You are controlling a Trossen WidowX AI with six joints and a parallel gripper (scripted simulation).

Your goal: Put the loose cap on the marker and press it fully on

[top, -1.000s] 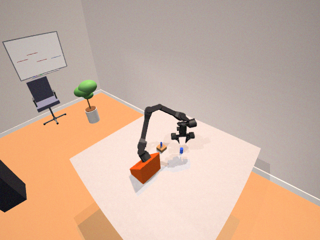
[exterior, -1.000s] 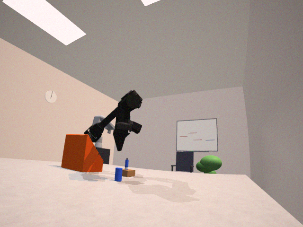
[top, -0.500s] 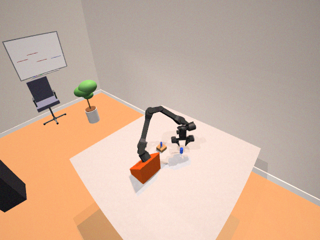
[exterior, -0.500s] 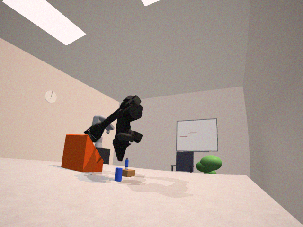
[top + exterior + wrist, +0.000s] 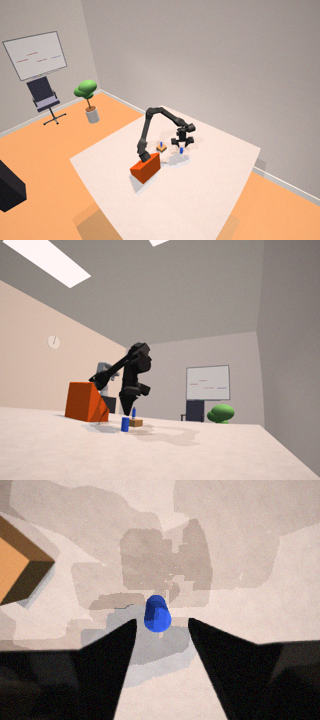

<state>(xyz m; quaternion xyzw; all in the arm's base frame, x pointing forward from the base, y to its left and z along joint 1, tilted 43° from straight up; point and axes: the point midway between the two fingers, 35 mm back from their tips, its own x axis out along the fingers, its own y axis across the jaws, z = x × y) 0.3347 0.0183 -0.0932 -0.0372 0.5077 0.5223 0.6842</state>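
Right now the blue cap is 30 mm below my gripper tip. Also, from my gripper tip: holder block (100 mm behind, 160 mm to the left, 40 mm below).
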